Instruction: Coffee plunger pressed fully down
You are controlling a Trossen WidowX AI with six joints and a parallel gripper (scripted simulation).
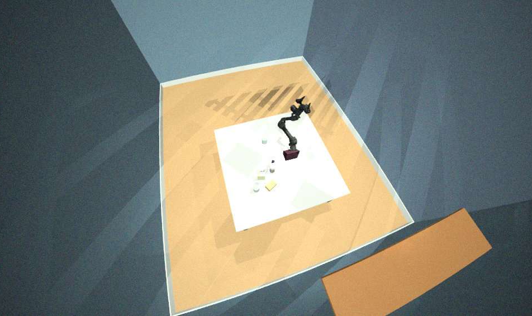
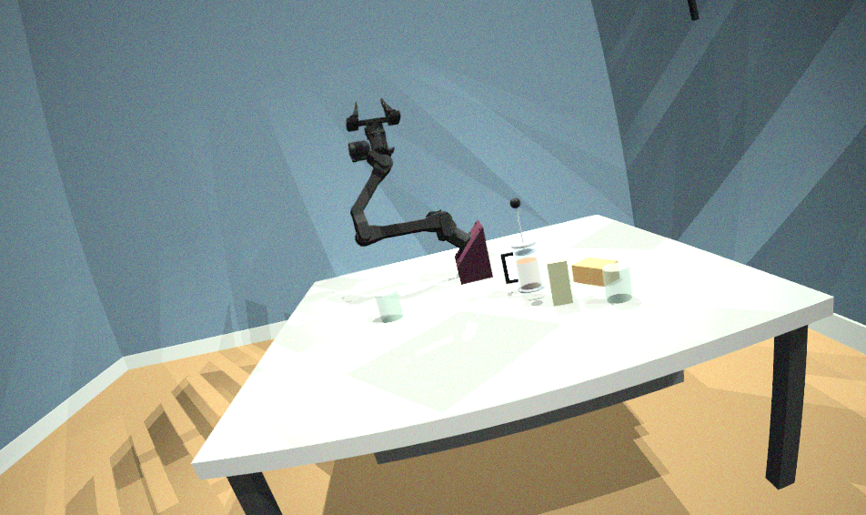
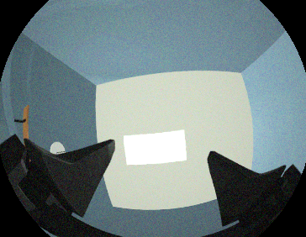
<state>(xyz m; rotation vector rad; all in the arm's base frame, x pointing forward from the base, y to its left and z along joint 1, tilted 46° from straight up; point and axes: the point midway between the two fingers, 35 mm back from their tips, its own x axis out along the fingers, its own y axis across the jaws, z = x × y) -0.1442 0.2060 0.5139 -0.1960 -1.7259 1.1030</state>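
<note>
My gripper tip is 380 mm short of the coffee press, 380 mm to the right of it and 540 mm above it. Also, from my gripper tip: orange box: 430 mm ahead, 580 mm to the left, 630 mm below.
</note>
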